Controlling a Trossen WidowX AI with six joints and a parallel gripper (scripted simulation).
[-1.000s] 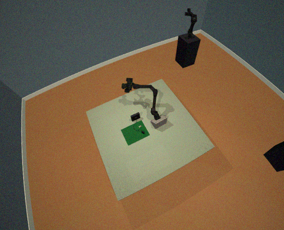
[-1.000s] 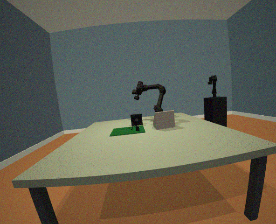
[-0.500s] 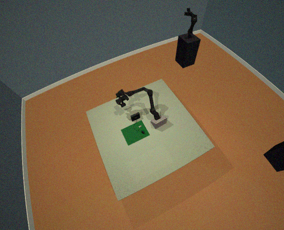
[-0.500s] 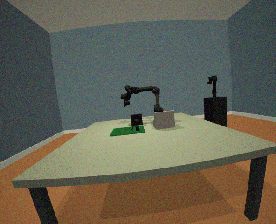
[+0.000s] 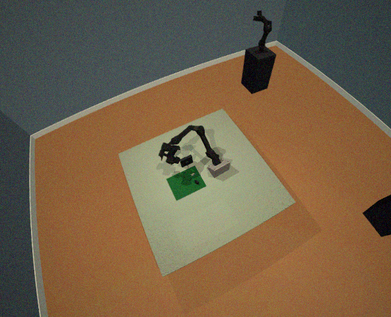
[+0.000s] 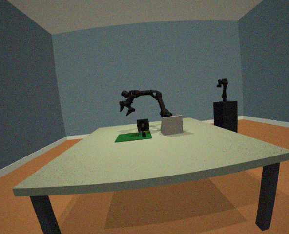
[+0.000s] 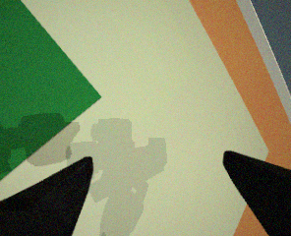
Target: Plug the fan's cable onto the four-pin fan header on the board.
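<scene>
My gripper tip is now 22 cm to the right of the dark fan plug, 18 cm past it and 17 cm above it. Round my gripper tip: white header: 20 cm below, 19 cm behind, 12 cm to the left; then green board: 21 cm below, 17 cm to the left, 9 cm behind; then black fan: 18 cm behind, 14 cm below.
</scene>
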